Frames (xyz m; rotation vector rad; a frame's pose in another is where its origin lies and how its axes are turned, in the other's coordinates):
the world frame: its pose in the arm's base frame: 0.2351 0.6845 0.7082 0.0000 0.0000 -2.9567
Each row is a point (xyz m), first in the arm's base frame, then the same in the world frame.
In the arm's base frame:
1: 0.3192 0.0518 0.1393
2: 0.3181 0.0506 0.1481
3: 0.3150 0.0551 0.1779
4: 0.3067 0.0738 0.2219
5: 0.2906 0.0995 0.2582
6: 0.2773 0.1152 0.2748
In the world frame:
1: 0.0336 0.6374 -0.5689
2: 0.0350 0.6384 -0.5601
3: 0.0372 0.6334 -0.5303
4: 0.0419 0.6135 -0.4863
5: 0.0530 0.5852 -0.4500
6: 0.0632 0.5674 -0.4334

